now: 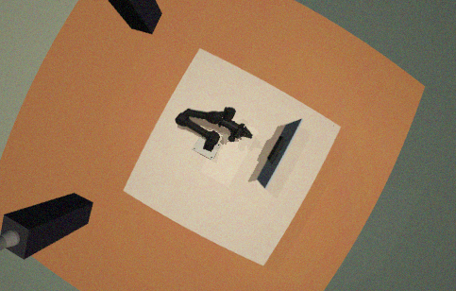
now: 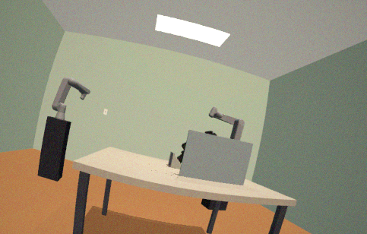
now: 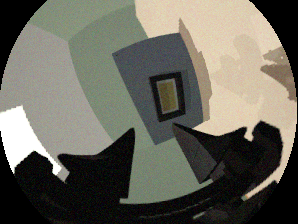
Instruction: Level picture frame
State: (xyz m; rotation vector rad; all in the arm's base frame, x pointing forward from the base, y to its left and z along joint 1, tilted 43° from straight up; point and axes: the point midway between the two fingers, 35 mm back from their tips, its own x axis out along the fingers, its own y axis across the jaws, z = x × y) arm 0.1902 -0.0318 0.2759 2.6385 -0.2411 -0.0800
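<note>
My gripper tip is now 20 cm short of the picture frame, 1 cm to the left of it and 9 cm above it. The rest, counted from my gripper tip: blue-grey wall panel: 21 cm ahead, 3 cm to the right, 11 cm below.
</note>
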